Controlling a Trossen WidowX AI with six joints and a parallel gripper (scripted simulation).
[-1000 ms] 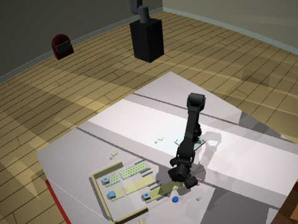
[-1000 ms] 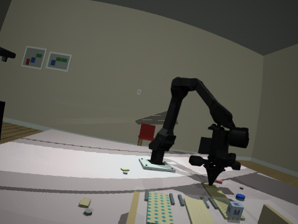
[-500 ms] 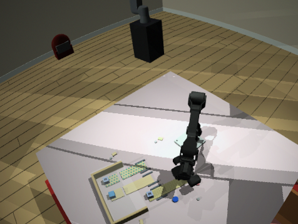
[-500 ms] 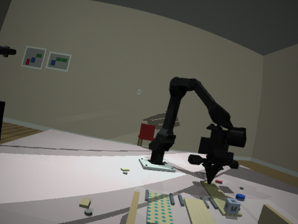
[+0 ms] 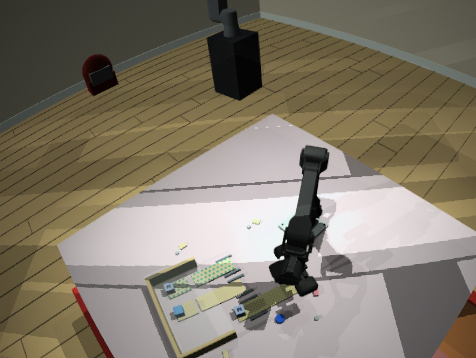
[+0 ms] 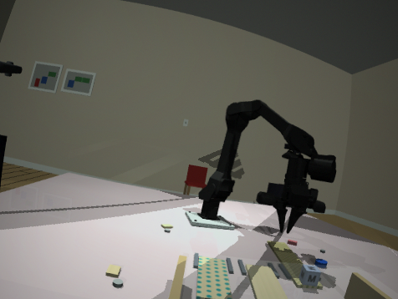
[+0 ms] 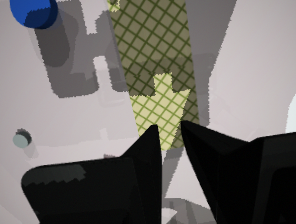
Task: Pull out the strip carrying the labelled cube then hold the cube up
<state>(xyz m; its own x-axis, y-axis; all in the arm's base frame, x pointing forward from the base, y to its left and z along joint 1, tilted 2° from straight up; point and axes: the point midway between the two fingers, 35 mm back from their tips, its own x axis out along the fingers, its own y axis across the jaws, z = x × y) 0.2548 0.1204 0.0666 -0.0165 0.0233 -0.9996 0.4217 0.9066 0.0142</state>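
My gripper tip is now 12 cm short of the blue disc, 4 cm to the right of it and 4 cm above it.
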